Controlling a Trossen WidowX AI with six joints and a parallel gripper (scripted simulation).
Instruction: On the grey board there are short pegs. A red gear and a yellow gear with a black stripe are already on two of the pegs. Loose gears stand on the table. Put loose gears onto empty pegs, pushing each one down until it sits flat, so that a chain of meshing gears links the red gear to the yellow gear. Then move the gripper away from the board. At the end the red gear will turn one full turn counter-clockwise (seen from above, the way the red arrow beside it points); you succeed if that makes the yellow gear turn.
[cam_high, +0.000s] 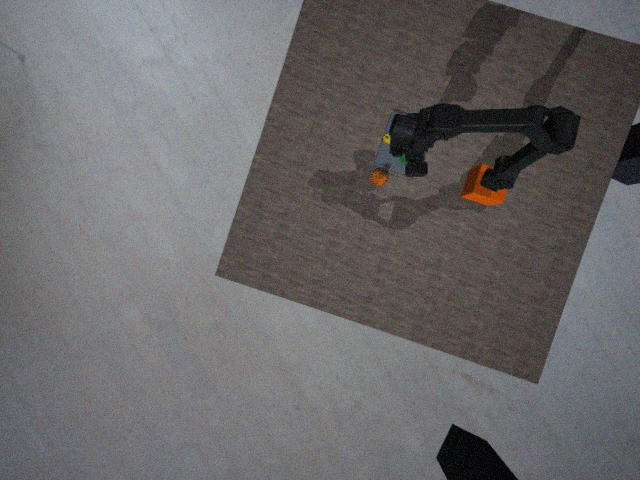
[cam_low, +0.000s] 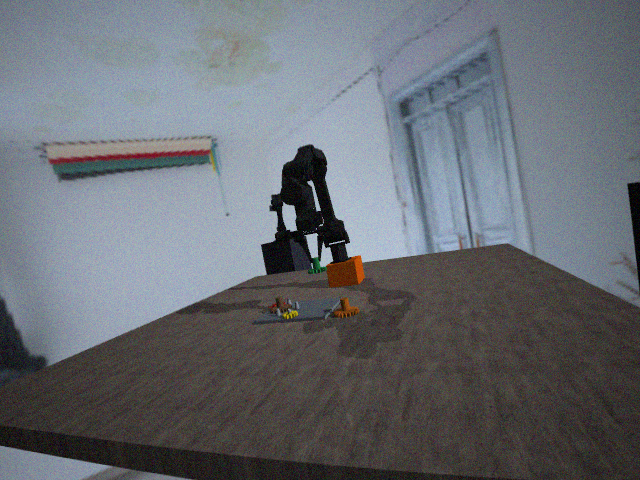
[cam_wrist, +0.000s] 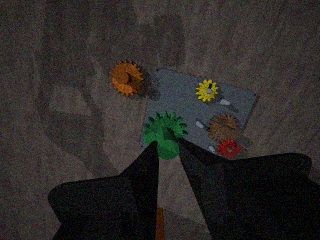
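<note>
Now: the yellow gear 12 cm below my gripper tip, 7 cm to the right of it and 7 cm ahead of it. Also, from my gripper tip: green gear: 1 cm below; brown gear: 13 cm to the right, 11 cm below, 1 cm ahead; orange gear: 12 cm below, 8 cm to the left, 4 cm ahead.
</note>
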